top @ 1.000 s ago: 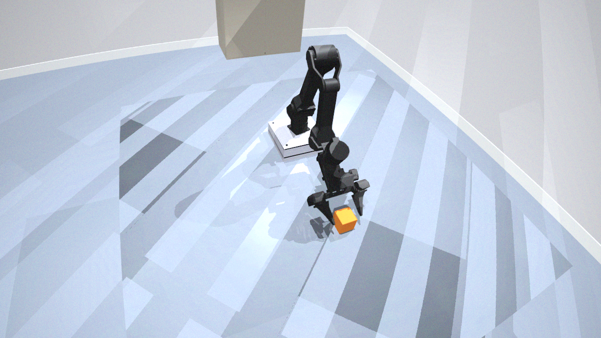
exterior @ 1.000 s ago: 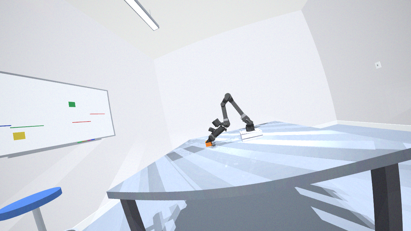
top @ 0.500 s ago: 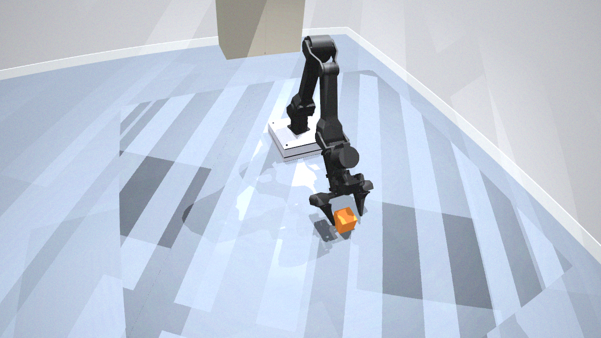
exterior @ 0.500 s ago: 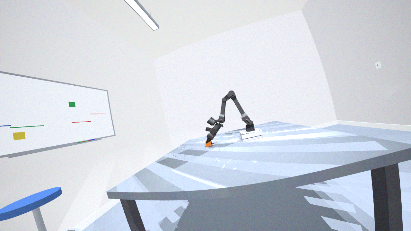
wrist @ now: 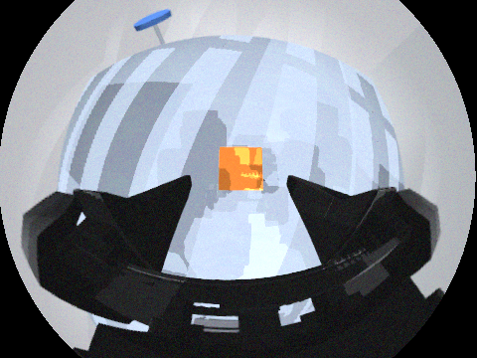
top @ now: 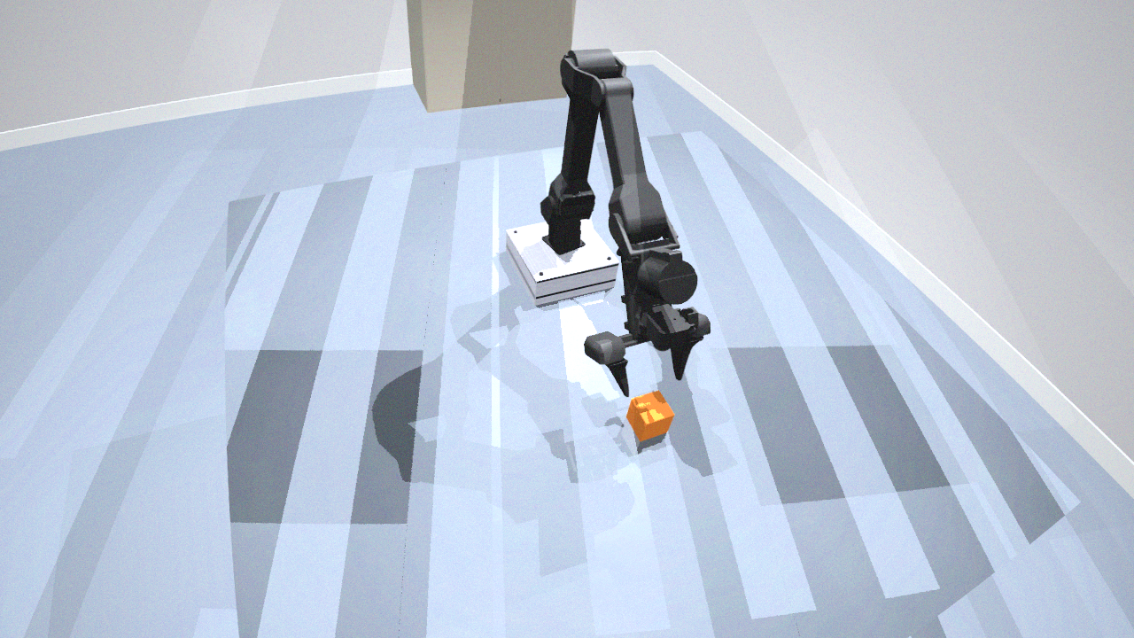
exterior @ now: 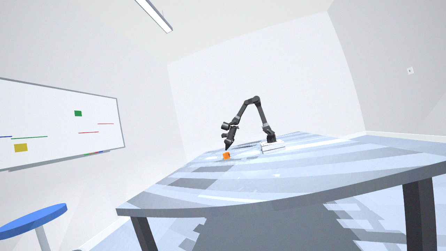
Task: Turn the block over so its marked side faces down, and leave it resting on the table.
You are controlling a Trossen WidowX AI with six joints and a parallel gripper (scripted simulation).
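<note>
The orange block is 50 mm below my gripper tip.
</note>
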